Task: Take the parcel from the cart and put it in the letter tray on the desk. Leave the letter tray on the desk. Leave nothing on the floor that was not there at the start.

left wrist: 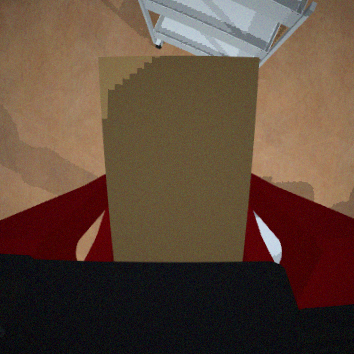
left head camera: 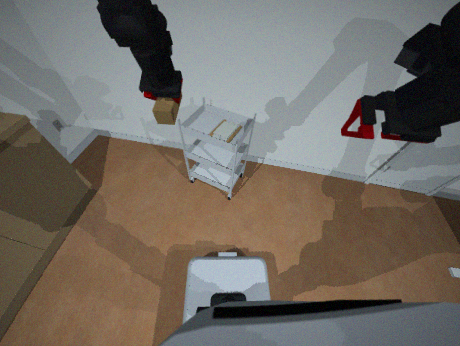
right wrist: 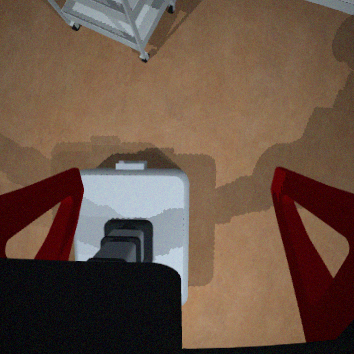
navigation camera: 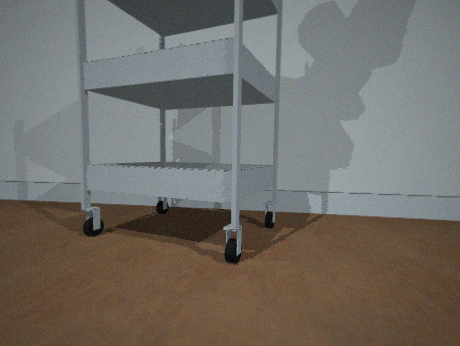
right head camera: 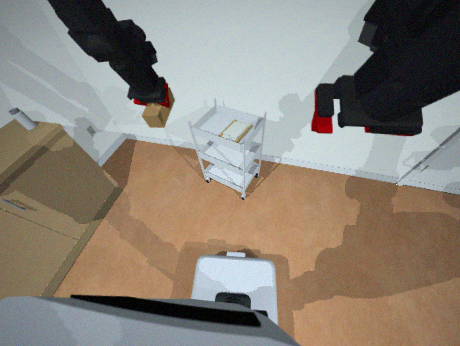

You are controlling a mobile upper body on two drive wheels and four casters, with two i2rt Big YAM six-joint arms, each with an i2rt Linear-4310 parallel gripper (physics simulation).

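Frame: origin at the left arm's base, x ahead, y left, z up, level; millimetres.
Seen in the pictures: left gripper, fingertip midpoint: (left wrist: 178, 177) (left head camera: 170, 101) (right head camera: 161, 105); right gripper, fingertip midpoint: (left head camera: 362, 133) (right wrist: 176, 177) (right head camera: 339, 128).
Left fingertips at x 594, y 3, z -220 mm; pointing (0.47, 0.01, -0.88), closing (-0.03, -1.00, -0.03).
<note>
Offsets run from my left fingertips to a thing's top centre.
My left gripper (left head camera: 165, 98) (right head camera: 154, 102) (left wrist: 178, 177) is shut on the brown box-shaped parcel {dz +42, dx -15, dy +0 mm} (left head camera: 166, 112) (right head camera: 155, 117) (left wrist: 180, 110), held in the air left of the cart's top in both head views. The white three-shelf cart (left head camera: 199, 119) (right head camera: 212, 120) (left wrist: 210, 27) (right wrist: 135, 30) (navigation camera: 160, 182) stands by the wall. My right gripper (left head camera: 378, 134) (right head camera: 350, 128) (right wrist: 176, 177) is open and empty, to the right of the cart in the head views. The letter tray cannot be made out, and I cannot tell whether a desk shows.
A pale flat thing with wooden edges {dz -503, dx +505, dy -198 mm} (left head camera: 224, 131) (right head camera: 235, 131) lies on the cart's top shelf. Large tan furniture (left head camera: 45, 185) (right head camera: 60, 175) stands at the left, with a grey cylinder {dz -132, dx +301, dy +1241 mm} (right head camera: 23, 119) at its far end. My white base (left head camera: 227, 275) (right head camera: 236, 275) (right wrist: 135, 190) is apart from the cart.
</note>
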